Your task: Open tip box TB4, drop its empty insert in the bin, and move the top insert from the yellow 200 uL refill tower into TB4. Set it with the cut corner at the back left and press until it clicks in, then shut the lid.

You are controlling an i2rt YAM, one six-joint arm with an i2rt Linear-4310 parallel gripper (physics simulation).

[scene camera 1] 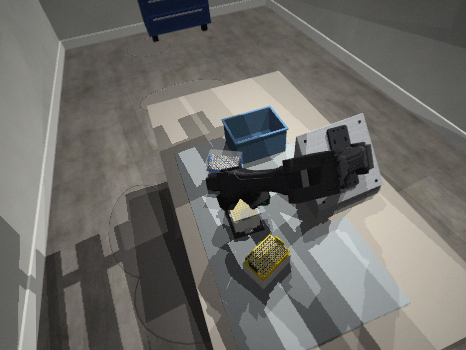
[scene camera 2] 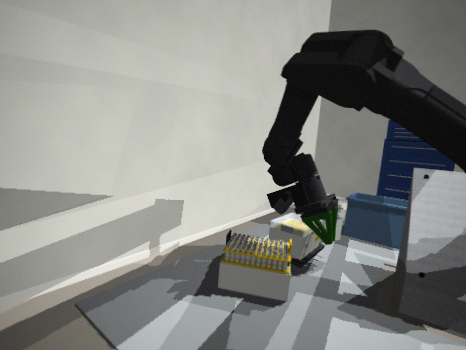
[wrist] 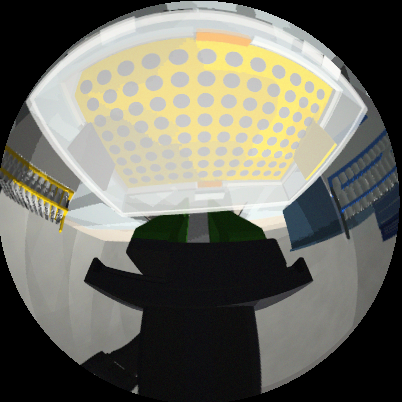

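Tip box TB4 [scene camera 1: 245,218] [scene camera 2: 295,235] stands on the mat with its clear lid down. The empty yellow insert [wrist: 204,112], full of bare holes, shows through the lid in the wrist view. My gripper [scene camera 2: 329,239] [wrist: 197,202] is shut, with nothing between its green fingers. It sits low at the lid's near edge, on the side facing the arm's base. The arm hides most of it in the first scene view. The yellow 200 uL refill tower [scene camera 1: 266,257] [scene camera 2: 256,251] [wrist: 34,184] stands apart from TB4, stocked with tips.
The blue bin [scene camera 1: 254,130] [scene camera 2: 375,219] stands open behind TB4. A blue refill tower [scene camera 1: 224,161] [wrist: 365,177] stands beside the bin. The arm's grey base plate [scene camera 1: 313,142] is at the right. A blue drawer cabinet [scene camera 1: 174,14] [scene camera 2: 396,163] stands by the far wall.
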